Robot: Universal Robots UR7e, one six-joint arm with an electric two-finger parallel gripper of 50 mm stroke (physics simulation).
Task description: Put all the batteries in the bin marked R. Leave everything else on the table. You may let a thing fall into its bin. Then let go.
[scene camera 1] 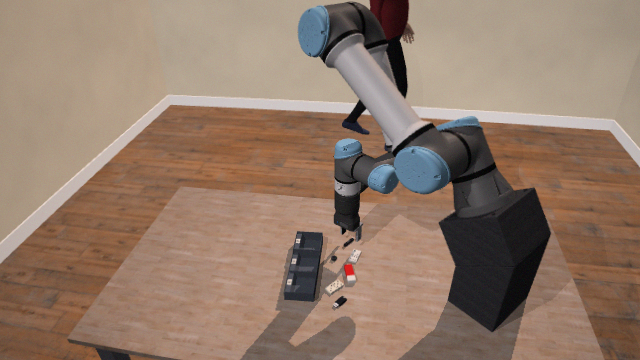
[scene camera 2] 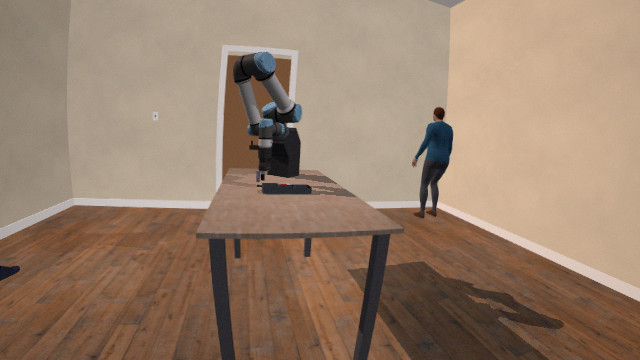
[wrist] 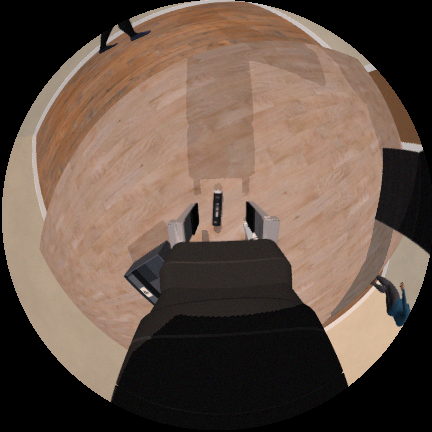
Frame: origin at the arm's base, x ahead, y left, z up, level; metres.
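Where they show: gripper, fingertip midpoint: (scene camera 1: pixel 350 236) (scene camera 2: pixel 260 181) (wrist: pixel 221 211); arm's base at its link origin: (scene camera 1: pixel 485 205).
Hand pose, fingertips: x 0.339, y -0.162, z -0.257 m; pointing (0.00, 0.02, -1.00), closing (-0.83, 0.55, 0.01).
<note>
Each offset is from my fingertips to the centre of the thing.
A black battery @[dx +0.005, dy -0.002, dz -0.026 m] (scene camera 1: pixel 348 242) (wrist: pixel 217 208) with a pale end lies on the table beyond the back end of the row of small items. My gripper (scene camera 1: pixel 351 234) (scene camera 2: pixel 260 176) (wrist: pixel 221 211) is open and empty, pointing down above the battery. In the wrist view the battery shows between the two fingers, lengthwise along them. The bin marked R @[dx +0.136, dy +0.120, dz -0.012 m] (scene camera 1: pixel 306 263) is the middle compartment of the dark three-part tray (scene camera 1: pixel 300 298) (scene camera 2: pixel 287 189), left of the items in scene camera 1. The tray is partly hidden behind the gripper body in the wrist view.
Near the battery lie a small dark round thing @[dx +0.050, dy +0.074, dz -0.027 m] (scene camera 1: pixel 334 258) and a white domino @[dx -0.014, dy +0.061, dz -0.028 m] (scene camera 1: pixel 355 256). Farther forward are a red-and-white block @[dx +0.000, dy +0.140, dz -0.025 m] (scene camera 1: pixel 349 273), another domino @[dx +0.044, dy +0.192, dz -0.028 m] (scene camera 1: pixel 334 287) and a black USB stick @[dx +0.027, dy +0.248, dz -0.028 m] (scene camera 1: pixel 340 302). The black robot pedestal (scene camera 1: pixel 492 265) stands at the right.
</note>
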